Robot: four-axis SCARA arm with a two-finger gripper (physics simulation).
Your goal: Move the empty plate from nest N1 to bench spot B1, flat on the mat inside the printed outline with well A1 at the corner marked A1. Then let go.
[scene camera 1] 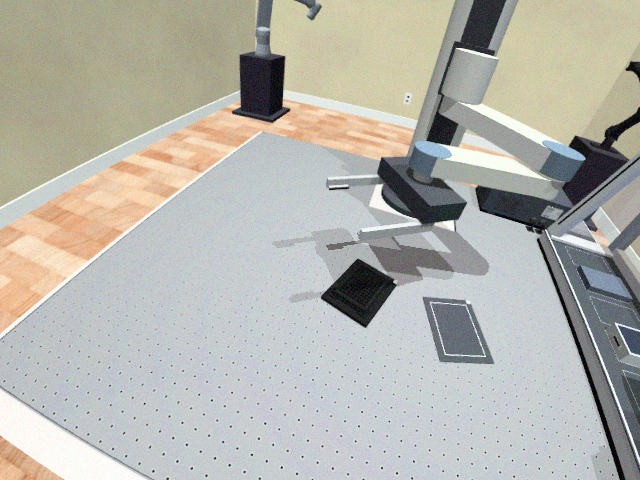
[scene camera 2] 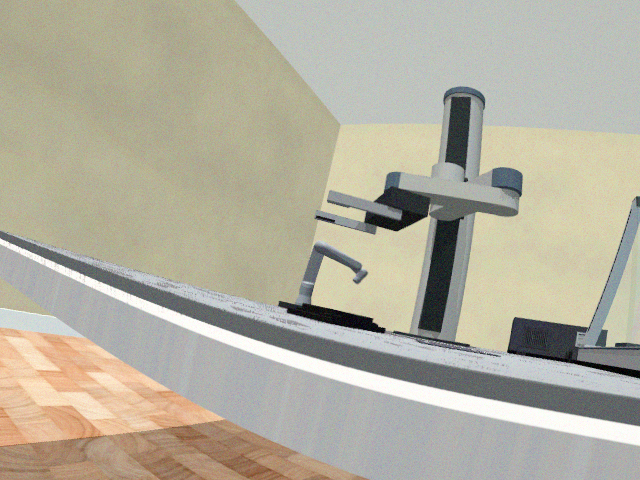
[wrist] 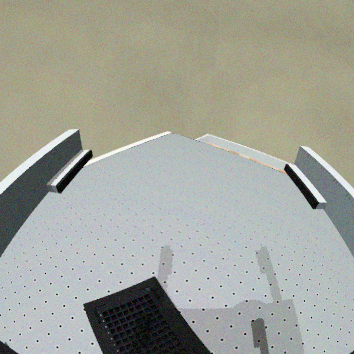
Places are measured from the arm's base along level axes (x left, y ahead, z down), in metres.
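Where they show: gripper, fingertip midpoint: (scene camera 1: 342, 206) (scene camera 2: 321, 205) (wrist: 192, 146).
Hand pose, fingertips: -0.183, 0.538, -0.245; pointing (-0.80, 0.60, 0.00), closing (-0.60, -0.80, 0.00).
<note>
Things, the pixels of their top centre, and the offset from my fingertips, as dx, dy, dz. "*": a spot on its surface instead. Level surfaces: height alone.
- black plate, middle of its top: (wrist: 143, 336) (scene camera 2: 339, 311) (scene camera 1: 363, 284) +0.085, -0.018, +0.206
- black nest N1, surface spot: (wrist: 121, 294) (scene camera 1: 345, 307) * +0.060, +0.051, +0.221
- dark grey mat, its level: dz +0.231
- small white mark, middle of its top: (scene camera 1: 468, 302) +0.352, -0.091, +0.231
- dark box, surface spot: (scene camera 2: 542, 335) (scene camera 1: 514, 203) * +0.531, -0.572, +0.162
The black plate (scene camera 1: 360, 287) (wrist: 142, 325) with a grid of wells lies in the black nest N1 (scene camera 1: 342, 309) (wrist: 121, 294) on the bench. In scene camera 2 the nest and plate merge into a low dark shape, seen edge-on. Bench spot B1 is a dark grey mat (scene camera 1: 457, 330) with a printed white outline, to the right of the nest in scene camera 1. A small white mark (scene camera 1: 467, 301) is at its upper right corner. My gripper (scene camera 1: 344, 209) (scene camera 2: 323, 205) (wrist: 192, 146) is open and empty, high above the bench, behind the nest in scene camera 1.
The arm's column (scene camera 1: 439, 113) (scene camera 2: 447, 268) stands at the back of the bench. A dark box (scene camera 1: 516, 204) (scene camera 2: 542, 335) is to its right. A framed deck (scene camera 1: 578, 242) with several items runs along the right side. Two other robots stand on dark pedestals (scene camera 1: 262, 82) (scene camera 1: 597, 165) beyond the bench.
</note>
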